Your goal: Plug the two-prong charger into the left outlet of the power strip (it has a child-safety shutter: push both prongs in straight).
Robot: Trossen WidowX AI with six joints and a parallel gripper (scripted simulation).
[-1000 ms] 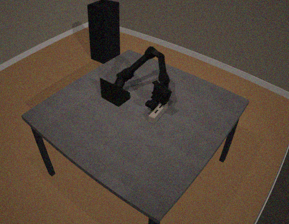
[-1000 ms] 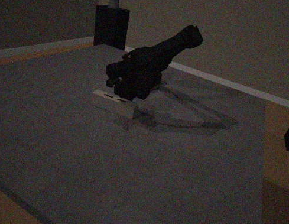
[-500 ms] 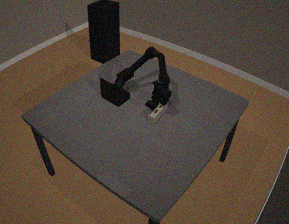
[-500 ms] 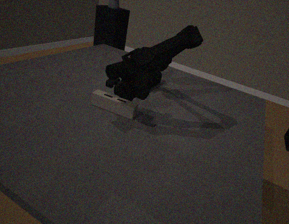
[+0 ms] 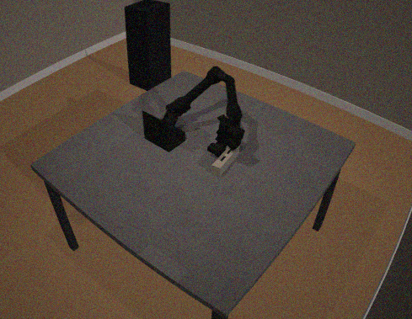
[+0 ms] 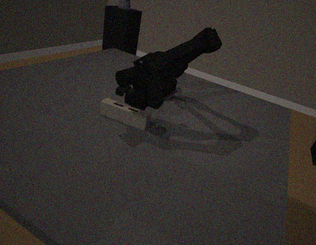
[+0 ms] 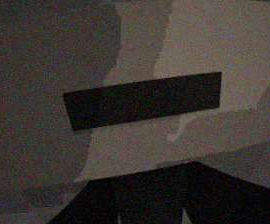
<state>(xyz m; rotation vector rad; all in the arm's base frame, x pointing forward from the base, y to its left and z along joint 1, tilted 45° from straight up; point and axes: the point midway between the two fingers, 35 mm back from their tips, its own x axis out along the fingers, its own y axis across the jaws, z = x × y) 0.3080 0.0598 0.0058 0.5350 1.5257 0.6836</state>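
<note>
Right now the dark charger is 2 cm ahead of my gripper tip and 1 cm above it.
</note>
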